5 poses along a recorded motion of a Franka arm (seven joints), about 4.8 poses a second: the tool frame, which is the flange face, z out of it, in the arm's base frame.
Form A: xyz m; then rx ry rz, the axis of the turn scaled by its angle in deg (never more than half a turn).
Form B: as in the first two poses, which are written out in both.
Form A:
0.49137 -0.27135 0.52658 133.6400 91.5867 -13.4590
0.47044 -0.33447 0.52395 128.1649 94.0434 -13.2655
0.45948 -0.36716 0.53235 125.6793 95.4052 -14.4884
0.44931 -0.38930 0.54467 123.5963 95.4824 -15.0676
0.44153 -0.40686 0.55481 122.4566 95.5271 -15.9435
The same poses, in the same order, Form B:
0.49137 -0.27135 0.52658 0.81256 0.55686 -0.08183 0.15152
0.47044 -0.33447 0.52395 0.79065 0.58015 -0.08183 0.17778
0.45948 -0.36716 0.53235 0.77918 0.59149 -0.08982 0.18693
0.44931 -0.38930 0.54467 0.77176 0.59621 -0.09409 0.20016
0.44153 -0.40686 0.55481 0.76738 0.59863 -0.09991 0.20684

